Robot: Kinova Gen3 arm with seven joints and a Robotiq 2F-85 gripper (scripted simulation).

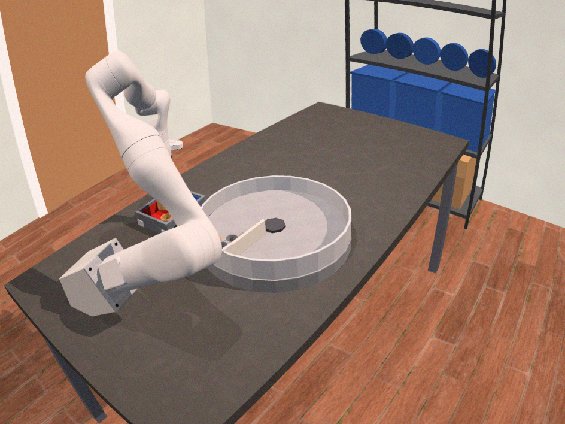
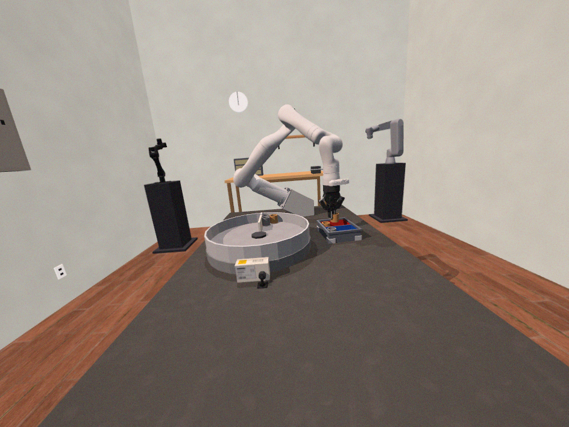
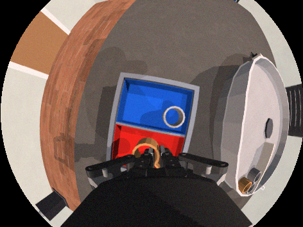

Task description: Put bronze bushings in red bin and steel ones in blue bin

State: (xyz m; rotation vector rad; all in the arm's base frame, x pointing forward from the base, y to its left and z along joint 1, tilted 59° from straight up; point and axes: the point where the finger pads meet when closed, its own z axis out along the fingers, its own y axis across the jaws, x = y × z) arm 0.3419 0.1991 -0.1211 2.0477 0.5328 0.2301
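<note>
Now: hand 70 mm above the grey tray, 20 mm to the right of it and 20 mm short of it. From my hand the other things lie so: turntable 340 mm to the right, 100 mm ahead, 40 mm below.
</note>
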